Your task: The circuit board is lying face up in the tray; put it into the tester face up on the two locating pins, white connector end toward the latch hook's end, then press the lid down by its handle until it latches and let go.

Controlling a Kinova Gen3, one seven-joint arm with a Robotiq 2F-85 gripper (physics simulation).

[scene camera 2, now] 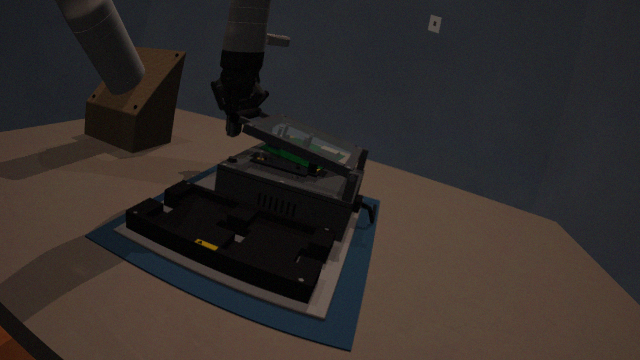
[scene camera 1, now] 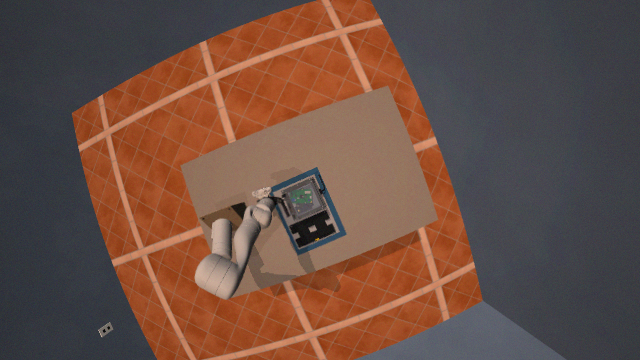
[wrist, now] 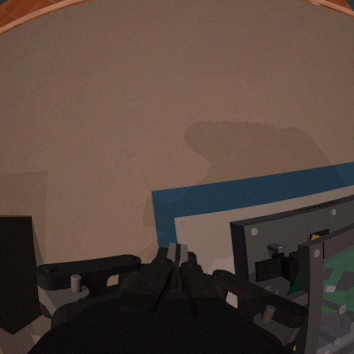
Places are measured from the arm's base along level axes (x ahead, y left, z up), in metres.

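Pixels of known places: gripper, fingertip midpoint: (scene camera 2: 232, 135) (scene camera 1: 272, 197) (wrist: 175, 254); arm's base, origin of the base link: (scene camera 2: 126, 79) (scene camera 1: 223, 224).
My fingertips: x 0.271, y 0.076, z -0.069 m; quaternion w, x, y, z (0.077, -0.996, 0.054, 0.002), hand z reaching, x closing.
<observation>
Ahead of a thing's pixels: the offset from my fingertips to its top centre. "*": to the spot under its first point. Level surfaces: height alone.
The circuit board (scene camera 1: 301, 198) (wrist: 337, 295) lies face up inside the tester @[* 0.017 m down, 0.179 m ahead, 0.129 m right] (scene camera 2: 280, 195), under the clear lid (scene camera 2: 296, 147) (wrist: 311, 300). Its white connector shows at the end away from the handle. The lid is tilted, raised on its handle side. The handle @[0.064 m up, 0.062 m ahead, 0.063 m right] (scene camera 1: 286, 207) (scene camera 2: 251, 114) is a dark bar, partly hidden by the gripper in scene camera 2. My gripper (scene camera 2: 233, 131) (wrist: 175, 254) is shut and empty, its fingertips beside the handle on the arm-base side, low over the table. Whether it touches the handle is unclear. The latch hook cannot be made out clearly.
The black tray (scene camera 1: 302, 234) (scene camera 2: 272, 247) lies beside the tester, without the board. Both stand on a white sheet over a blue mat @[0.059 m down] (scene camera 1: 341, 231) (scene camera 2: 334, 334). A black lever @[* 0.034 m down, 0.275 m ahead, 0.021 m right] (scene camera 2: 371, 210) sticks out of the tester's far side. The arm's wooden base block (scene camera 2: 152, 120) stands behind left.
</observation>
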